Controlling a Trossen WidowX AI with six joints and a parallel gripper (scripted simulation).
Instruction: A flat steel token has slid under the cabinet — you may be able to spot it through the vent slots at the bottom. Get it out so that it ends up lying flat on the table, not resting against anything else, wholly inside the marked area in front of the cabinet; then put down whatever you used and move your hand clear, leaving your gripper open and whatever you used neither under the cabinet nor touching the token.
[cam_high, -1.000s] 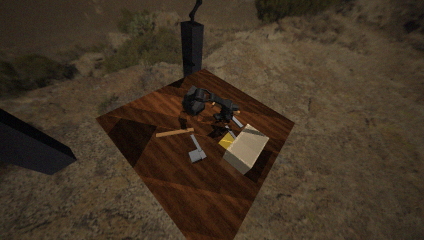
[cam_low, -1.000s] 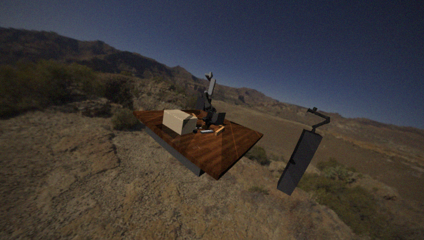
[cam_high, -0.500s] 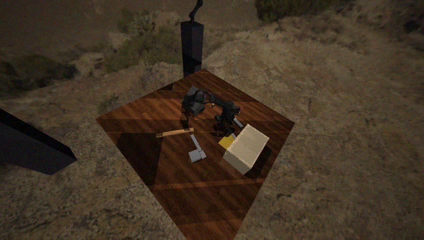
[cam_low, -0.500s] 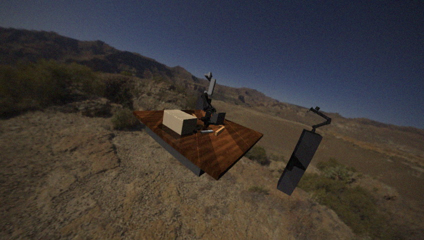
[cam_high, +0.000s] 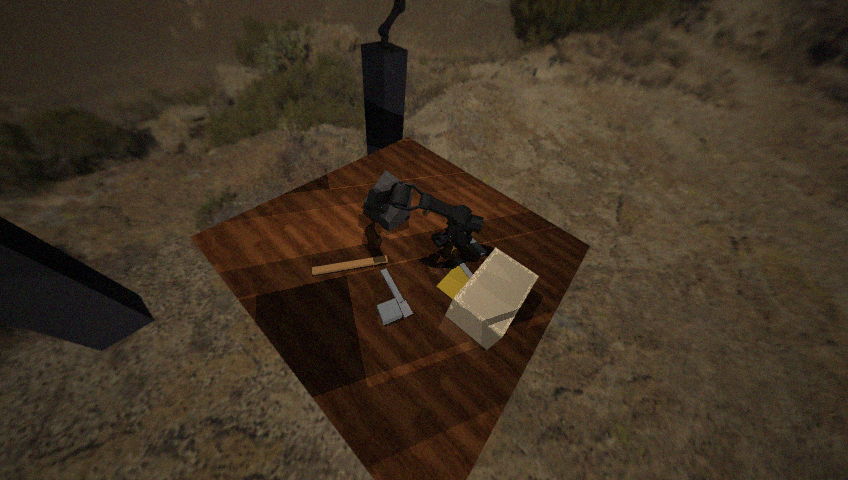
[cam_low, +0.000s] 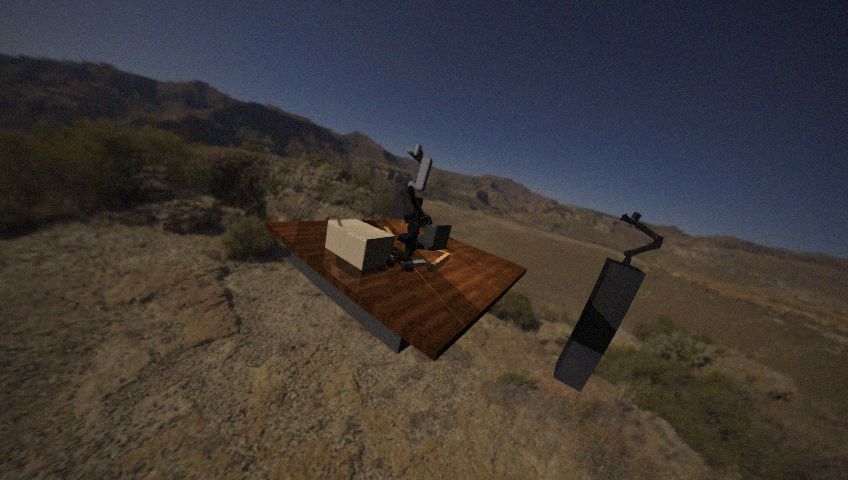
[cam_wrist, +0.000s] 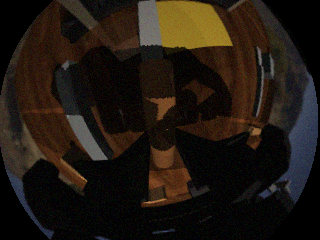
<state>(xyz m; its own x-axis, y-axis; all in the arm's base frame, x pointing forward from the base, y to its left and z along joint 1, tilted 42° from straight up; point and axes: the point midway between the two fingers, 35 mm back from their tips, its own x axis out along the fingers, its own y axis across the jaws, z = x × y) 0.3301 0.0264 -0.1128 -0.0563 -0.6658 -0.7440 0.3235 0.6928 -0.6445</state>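
My gripper tip is 70 mm short of the grey bar and 100 mm to the right of it. The rest, counted from my gripper tip: steel token: 270 mm ahead, 130 mm to the right, 10 mm below; then grey block: 30 mm ahead, 410 mm to the right, 10 mm above; then grey scraper: 10 mm ahead, 340 mm to the right.
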